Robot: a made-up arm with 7 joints. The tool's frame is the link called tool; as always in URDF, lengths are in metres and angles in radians. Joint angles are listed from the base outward. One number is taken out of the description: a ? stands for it. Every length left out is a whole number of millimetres.
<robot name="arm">
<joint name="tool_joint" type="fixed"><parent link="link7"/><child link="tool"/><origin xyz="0 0 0" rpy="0 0 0"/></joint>
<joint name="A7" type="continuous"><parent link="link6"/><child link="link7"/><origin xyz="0.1 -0.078 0" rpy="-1.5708 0 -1.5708"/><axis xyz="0 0 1"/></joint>
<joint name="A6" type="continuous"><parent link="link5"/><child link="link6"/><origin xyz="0 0 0" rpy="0 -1.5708 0"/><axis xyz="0 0 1"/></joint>
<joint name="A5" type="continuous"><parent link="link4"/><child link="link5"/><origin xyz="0.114 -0.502 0" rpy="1.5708 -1.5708 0"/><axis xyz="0 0 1"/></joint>
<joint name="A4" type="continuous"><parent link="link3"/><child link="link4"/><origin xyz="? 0 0" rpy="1.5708 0 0"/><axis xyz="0 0 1"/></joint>
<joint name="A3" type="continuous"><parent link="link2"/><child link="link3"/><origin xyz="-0.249 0 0" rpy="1.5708 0 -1.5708"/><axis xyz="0 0 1"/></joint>
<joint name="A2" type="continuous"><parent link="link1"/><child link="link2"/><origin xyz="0 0 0" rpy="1.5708 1.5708 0"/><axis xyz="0 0 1"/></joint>
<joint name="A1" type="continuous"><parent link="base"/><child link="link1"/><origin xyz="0 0 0.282" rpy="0 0 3.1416"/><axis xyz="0 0 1"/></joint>
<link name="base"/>
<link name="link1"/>
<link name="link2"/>
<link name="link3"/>
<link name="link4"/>
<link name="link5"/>
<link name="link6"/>
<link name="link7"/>
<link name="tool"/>
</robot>
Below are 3 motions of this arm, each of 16 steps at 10 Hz.
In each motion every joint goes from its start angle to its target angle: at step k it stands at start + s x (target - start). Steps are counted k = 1, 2, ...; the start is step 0. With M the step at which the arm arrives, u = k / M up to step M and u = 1 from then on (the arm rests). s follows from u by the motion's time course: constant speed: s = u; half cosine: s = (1 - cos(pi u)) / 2; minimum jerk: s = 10 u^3 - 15 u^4 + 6 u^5.
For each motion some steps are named. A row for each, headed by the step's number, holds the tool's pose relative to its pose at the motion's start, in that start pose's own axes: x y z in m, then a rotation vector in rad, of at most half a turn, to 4 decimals.
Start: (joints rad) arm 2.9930 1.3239 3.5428 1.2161 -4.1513 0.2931 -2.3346
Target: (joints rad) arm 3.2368 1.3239 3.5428 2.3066 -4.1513 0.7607 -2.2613
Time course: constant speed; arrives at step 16
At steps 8, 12, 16:
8: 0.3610 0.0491 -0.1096 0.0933 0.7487 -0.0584
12: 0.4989 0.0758 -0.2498 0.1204 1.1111 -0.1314
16: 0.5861 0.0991 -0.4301 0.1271 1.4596 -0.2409

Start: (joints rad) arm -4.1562 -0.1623 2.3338 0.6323 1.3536 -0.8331 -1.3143
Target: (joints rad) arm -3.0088 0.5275 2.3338 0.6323 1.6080 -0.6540 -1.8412
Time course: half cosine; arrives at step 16
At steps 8, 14, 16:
8: 0.0746 -0.1423 -0.2427 0.6260 0.2811 -0.1734
14: 0.0281 -0.1718 -0.5019 1.2462 0.5172 -0.4268
16: 0.0202 -0.1691 -0.5220 1.2984 0.5351 -0.4508

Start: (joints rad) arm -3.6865 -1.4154 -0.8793 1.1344 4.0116 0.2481 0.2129
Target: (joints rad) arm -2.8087 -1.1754 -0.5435 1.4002 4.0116 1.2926 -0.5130
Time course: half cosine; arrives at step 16
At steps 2, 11, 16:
2: 0.0120 -0.0039 0.0073 0.0011 -0.0095 -0.0229
11: 0.2642 -0.0489 0.0474 0.1083 -0.1642 -0.3800
16: 0.3316 -0.0467 0.0249 0.1948 -0.1920 -0.4614

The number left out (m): 0.034
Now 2 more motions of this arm.
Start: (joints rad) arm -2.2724 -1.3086 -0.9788 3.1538 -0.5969 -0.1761 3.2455
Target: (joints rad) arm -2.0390 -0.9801 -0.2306 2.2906 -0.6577 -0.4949 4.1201
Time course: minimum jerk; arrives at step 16
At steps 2, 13, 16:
2: 0.0109 0.0059 0.0011 -0.0095 0.0111 0.0282
13: 0.2982 0.5509 -0.2497 -0.3751 0.8096 1.7475
16: 0.2871 0.5773 -0.2733 -0.3836 0.8601 1.8391

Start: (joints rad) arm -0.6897 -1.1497 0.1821 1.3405 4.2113 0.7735 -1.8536
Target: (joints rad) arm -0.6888 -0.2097 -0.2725 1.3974 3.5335 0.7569 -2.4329
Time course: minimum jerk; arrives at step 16
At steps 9, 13, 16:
9: 0.3790 0.1846 0.0512 -0.2446 0.1034 -0.9942
13: 0.5939 0.2265 -0.0076 -0.4773 0.0234 -1.5440
16: 0.6237 0.2281 -0.0200 -0.5163 0.0011 -1.6221

